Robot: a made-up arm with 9 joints.
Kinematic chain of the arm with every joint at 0, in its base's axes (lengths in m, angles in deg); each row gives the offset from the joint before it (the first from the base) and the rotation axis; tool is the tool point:
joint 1: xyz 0 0 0.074 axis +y
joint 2: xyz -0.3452 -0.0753 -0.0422 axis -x
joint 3: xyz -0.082 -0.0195 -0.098 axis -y
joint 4: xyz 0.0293 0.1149 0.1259 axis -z
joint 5: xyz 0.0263 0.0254 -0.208 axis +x
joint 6: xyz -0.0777 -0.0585 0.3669 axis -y
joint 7: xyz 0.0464 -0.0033 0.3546 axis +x
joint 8: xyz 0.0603 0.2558 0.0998 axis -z
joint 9: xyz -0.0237 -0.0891 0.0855 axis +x
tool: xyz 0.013 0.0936 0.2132
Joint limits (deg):
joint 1: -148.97..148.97
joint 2: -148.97..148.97
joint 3: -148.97..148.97
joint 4: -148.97..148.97
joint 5: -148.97..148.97
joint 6: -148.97..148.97
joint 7: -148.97..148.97
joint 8: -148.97..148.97
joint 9: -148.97..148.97
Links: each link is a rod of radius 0.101 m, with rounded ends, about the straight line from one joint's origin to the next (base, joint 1, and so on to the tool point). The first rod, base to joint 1, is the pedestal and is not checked.
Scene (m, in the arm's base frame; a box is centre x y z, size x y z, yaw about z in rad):
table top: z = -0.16
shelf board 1: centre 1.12 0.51 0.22 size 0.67 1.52 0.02 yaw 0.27
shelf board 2: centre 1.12 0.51 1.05 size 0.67 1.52 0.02 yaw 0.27
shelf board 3: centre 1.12 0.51 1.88 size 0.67 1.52 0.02 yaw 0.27
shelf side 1: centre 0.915 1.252 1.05 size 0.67 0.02 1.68 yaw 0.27
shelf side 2: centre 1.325 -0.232 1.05 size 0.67 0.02 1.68 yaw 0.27
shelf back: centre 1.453 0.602 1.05 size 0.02 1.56 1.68 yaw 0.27
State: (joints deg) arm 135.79 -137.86 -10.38 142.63 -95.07 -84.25 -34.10 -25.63 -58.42
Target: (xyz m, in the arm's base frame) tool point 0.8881 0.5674 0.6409
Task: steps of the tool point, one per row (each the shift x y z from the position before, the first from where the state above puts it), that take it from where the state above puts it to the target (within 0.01 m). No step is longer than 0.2 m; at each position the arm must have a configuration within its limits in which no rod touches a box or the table.
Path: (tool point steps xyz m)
1: 0.1581 0.0320 0.1046
2: 0.1434 -0.0047 0.1167
3: 0.1305 -0.0356 0.1153

